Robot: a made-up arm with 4 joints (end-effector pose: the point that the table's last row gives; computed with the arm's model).
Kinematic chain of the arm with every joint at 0, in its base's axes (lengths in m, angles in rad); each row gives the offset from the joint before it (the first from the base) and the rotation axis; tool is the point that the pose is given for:
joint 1: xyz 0 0 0.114 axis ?
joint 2: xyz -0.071 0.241 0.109 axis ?
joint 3: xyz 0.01 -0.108 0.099 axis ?
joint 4: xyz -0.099 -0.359 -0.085 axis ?
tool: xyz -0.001 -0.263 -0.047
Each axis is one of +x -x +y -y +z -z.
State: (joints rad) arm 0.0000 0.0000 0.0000 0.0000
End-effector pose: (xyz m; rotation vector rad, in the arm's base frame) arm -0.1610 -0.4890 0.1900 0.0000 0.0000 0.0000
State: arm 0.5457 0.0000 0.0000 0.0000
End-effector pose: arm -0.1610 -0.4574 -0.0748 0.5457 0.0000 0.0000
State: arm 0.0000 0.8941 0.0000 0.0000
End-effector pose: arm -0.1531 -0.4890 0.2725 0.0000 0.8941 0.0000
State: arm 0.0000 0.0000 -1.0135 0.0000
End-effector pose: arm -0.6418 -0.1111 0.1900 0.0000 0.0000 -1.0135
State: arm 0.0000 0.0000 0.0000 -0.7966
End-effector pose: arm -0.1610 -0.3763 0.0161 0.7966 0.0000 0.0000
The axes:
joint 1: +x
joint 2: +y
joint 3: +z
joint 4: -x

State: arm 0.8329 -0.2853 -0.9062 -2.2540
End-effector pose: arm -0.1937 0.1471 0.1360 -2.7346 1.1644 0.7519
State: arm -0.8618 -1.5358 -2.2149 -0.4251
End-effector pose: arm 0.0524 0.1460 -0.4996 1.3286 -1.5698 -0.8130
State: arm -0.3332 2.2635 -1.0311 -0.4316
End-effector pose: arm 0.1655 0.1258 0.7172 -1.0859 1.6572 -1.2403
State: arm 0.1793 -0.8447 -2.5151 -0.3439
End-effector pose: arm -0.1516 0.6881 0.0752 1.2764 -0.5602 -2.4268
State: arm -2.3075 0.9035 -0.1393 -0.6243
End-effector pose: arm -0.3126 0.3589 0.3187 -1.6149 -0.0390 -1.0297
